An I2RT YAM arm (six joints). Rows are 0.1 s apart.
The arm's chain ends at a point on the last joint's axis. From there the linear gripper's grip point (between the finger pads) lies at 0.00 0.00 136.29 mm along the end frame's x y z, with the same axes.
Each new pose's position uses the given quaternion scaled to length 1; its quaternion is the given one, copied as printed.
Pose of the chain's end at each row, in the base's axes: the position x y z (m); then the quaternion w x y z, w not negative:
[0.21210, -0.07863, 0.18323, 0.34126, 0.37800, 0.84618, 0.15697]
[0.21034, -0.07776, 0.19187, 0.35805, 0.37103, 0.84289, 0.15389]
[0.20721, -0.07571, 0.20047, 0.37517, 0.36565, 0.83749, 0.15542]
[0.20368, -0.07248, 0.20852, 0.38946, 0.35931, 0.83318, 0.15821]
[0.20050, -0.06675, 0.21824, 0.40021, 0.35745, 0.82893, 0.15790]
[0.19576, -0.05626, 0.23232, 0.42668, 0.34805, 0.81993, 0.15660]
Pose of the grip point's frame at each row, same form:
[0.30699, -0.07759, 0.08540, 0.34126, 0.37800, 0.84618, 0.15697]
[0.30817, -0.07861, 0.09698, 0.35805, 0.37103, 0.84289, 0.15389]
[0.30835, -0.07762, 0.10913, 0.37517, 0.36565, 0.83749, 0.15542]
[0.30762, -0.07469, 0.12040, 0.38946, 0.35931, 0.83318, 0.15821]
[0.30631, -0.07007, 0.13240, 0.40021, 0.35745, 0.82893, 0.15790]
[0.30598, -0.06174, 0.15234, 0.42668, 0.34805, 0.81993, 0.15660]

